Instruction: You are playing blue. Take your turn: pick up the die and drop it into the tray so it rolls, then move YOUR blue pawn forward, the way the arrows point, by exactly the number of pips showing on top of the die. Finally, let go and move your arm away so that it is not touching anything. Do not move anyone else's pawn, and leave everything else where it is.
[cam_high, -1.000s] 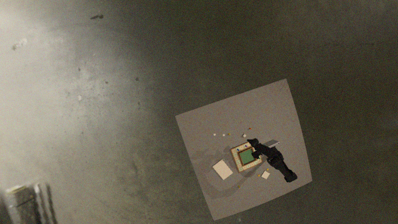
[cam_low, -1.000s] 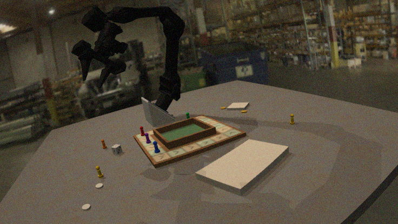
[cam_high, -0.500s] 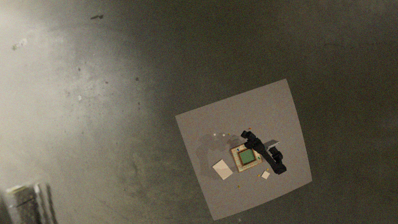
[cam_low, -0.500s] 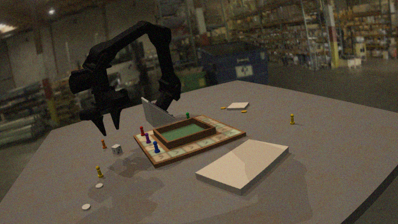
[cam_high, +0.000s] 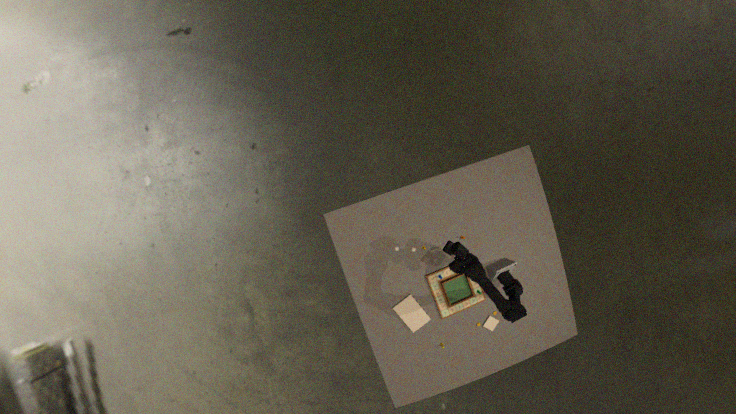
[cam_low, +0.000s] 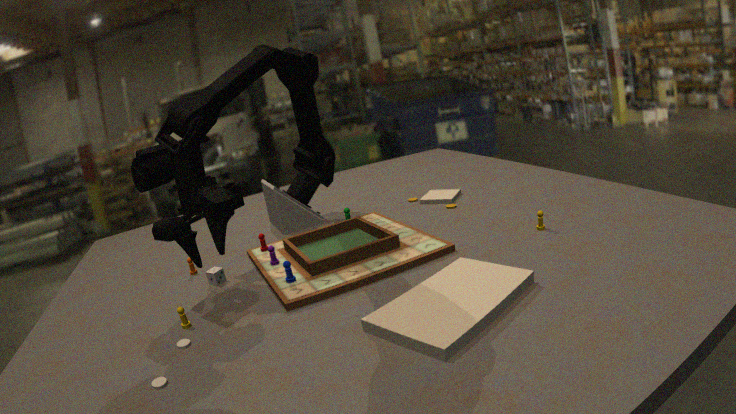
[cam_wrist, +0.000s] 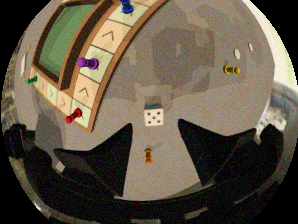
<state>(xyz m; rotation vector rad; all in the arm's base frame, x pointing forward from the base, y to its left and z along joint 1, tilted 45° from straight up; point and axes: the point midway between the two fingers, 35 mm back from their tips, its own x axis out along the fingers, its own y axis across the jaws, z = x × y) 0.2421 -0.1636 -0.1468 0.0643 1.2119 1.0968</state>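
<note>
My gripper tip is 30 mm above the white die. Also, from my gripper tip: red pawn: 110 mm to the left, 70 mm behind, 20 mm below; then purple pawn: 110 mm to the left, 20 mm below, 10 mm ahead; then orange pawn: 80 mm behind, 50 mm to the right, 30 mm below.
</note>
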